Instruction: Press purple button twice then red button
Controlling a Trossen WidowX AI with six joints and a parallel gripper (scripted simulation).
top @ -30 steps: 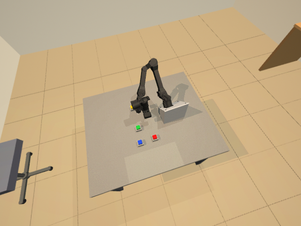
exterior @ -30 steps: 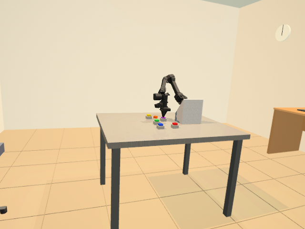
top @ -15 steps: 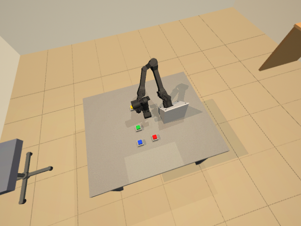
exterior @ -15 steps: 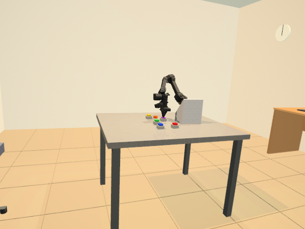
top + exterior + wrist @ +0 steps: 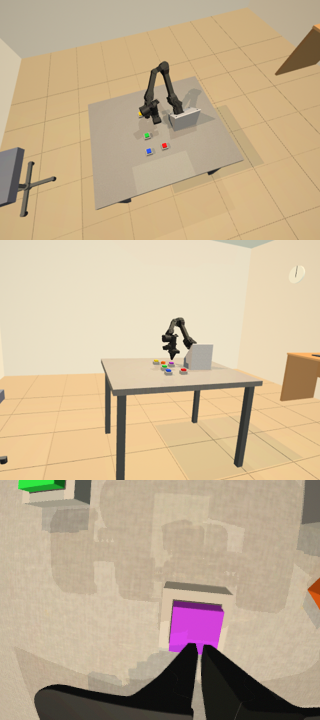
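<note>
The purple button lies 3 cm below my gripper tip. Also, from my gripper tip: yellow button (9 cm ahead, 12 cm to the right, 3 cm below); green button (12 cm ahead, 10 cm to the left, 3 cm below); orange block (2 cm ahead, 12 cm to the right, 5 cm below).
</note>
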